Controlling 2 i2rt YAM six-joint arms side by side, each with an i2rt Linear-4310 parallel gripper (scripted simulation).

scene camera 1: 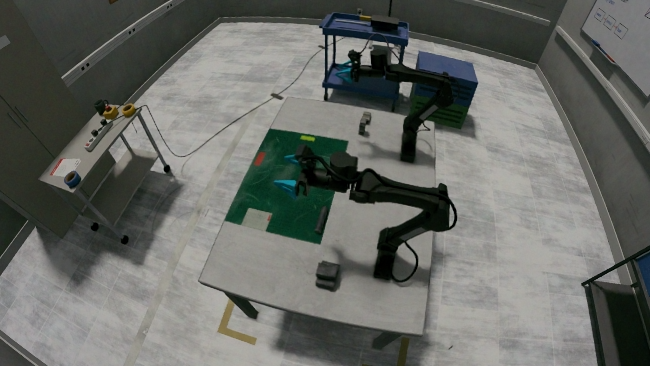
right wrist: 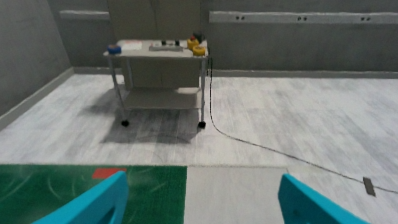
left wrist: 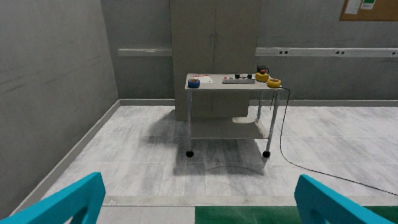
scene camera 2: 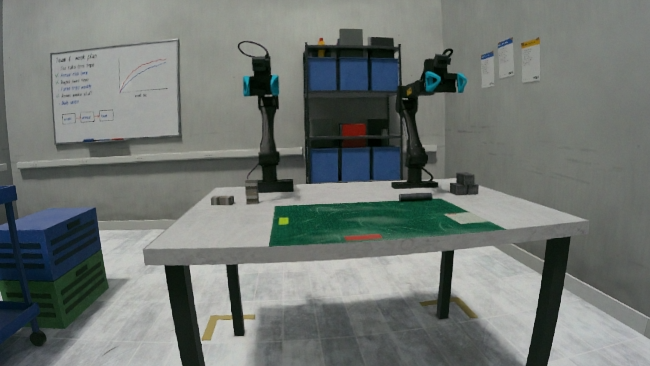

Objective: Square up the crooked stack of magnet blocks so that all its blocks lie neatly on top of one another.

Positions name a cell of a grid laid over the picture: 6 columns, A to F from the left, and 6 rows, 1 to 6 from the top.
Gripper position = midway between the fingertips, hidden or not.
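Note:
The left gripper (scene camera 2: E2) appears again in the left wrist view (left wrist: D5), while the right gripper (scene camera 2: C2) is also visible in the right wrist view (right wrist: D5). A green mat (scene camera 2: C4) is part of the scene too, and scene camera 1 shows the mat (scene camera 1: C4) as well.

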